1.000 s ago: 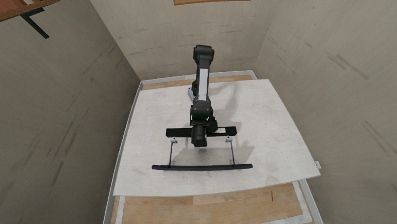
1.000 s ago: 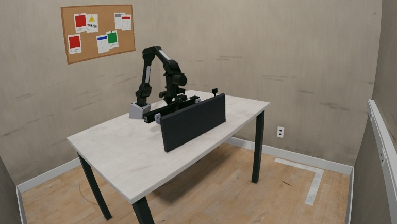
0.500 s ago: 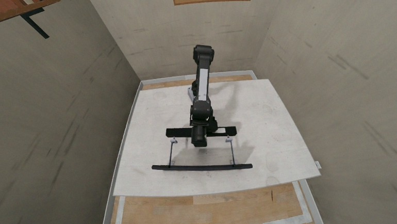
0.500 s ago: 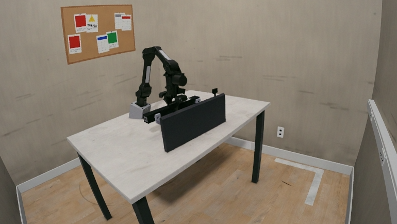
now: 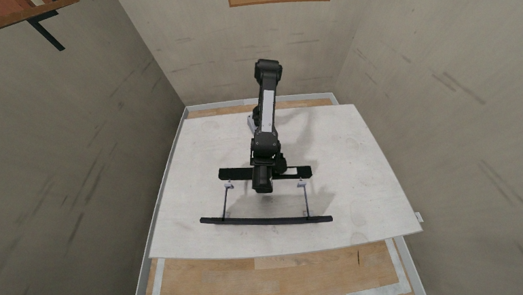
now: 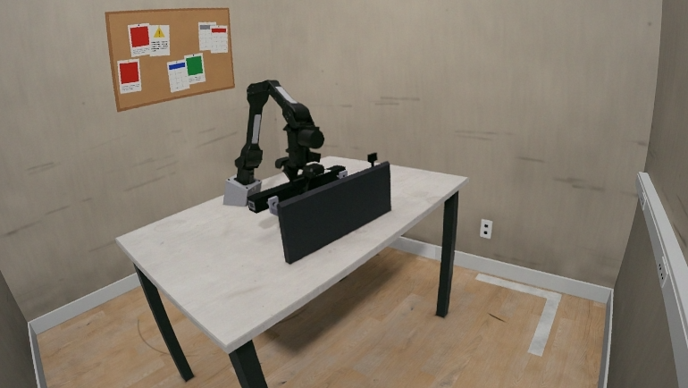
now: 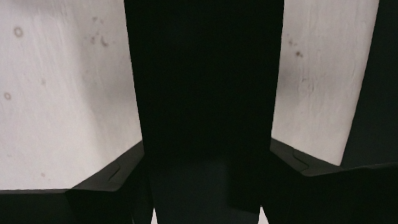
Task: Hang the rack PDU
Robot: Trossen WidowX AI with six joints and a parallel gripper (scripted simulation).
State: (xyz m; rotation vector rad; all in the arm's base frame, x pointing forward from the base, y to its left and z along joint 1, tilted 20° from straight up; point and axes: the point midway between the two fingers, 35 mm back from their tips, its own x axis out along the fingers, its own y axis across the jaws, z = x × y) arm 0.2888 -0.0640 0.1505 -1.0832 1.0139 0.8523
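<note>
Now: the rack PDU 20 mm to the right of my hand and 10 mm below it. Round my hand: dark upright panel: 180 mm ahead, 40 mm to the right, 50 mm below.
</note>
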